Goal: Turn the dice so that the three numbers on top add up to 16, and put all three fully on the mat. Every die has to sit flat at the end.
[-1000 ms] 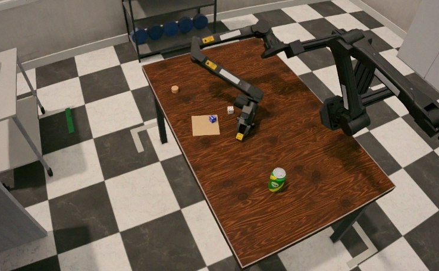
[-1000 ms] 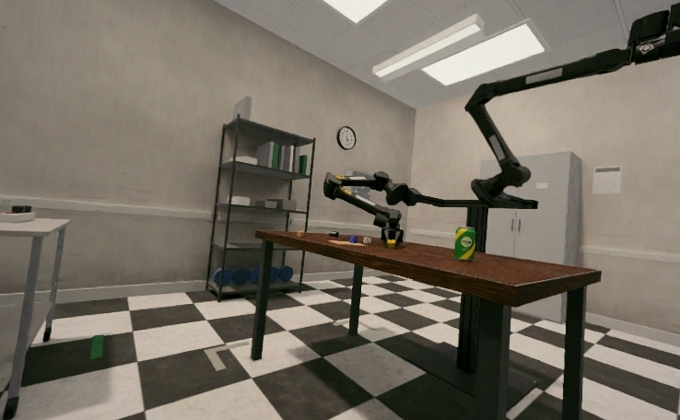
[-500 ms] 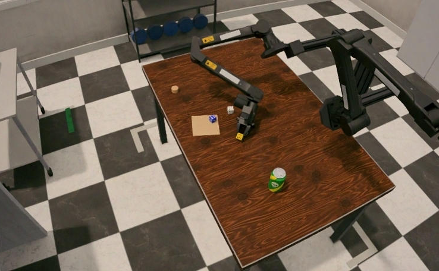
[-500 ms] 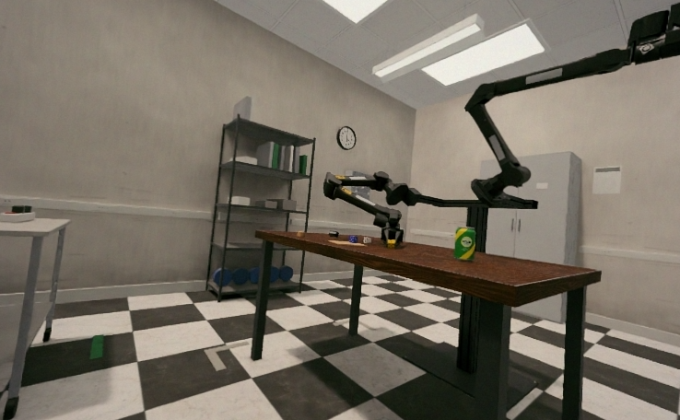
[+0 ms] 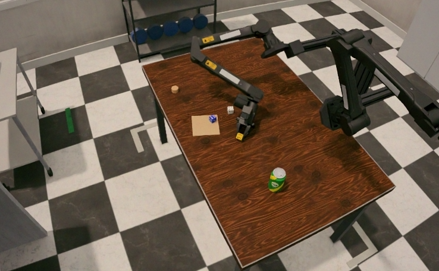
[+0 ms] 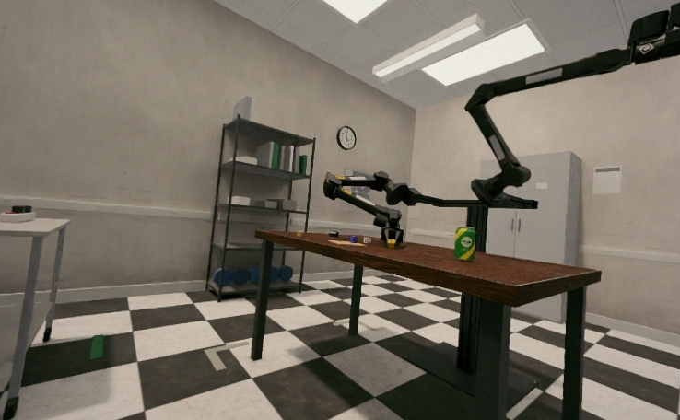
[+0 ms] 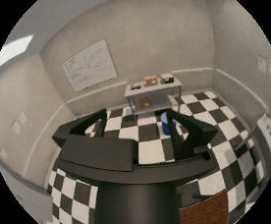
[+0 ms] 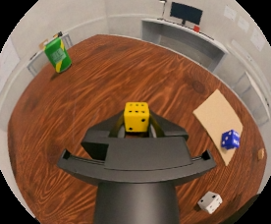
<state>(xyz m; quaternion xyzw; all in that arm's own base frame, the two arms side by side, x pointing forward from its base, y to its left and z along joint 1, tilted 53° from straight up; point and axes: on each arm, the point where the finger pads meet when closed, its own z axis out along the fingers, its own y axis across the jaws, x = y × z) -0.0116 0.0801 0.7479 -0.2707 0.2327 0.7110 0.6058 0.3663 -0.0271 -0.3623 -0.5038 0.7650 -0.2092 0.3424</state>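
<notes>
My right hand is right at the yellow die. The rest, counted from my right hand: tan mat (170 mm to the right, 120 mm ahead, 20 mm below); then blue die (180 mm to the right, 70 mm ahead); then white die (200 mm to the right, 50 mm behind).
</notes>
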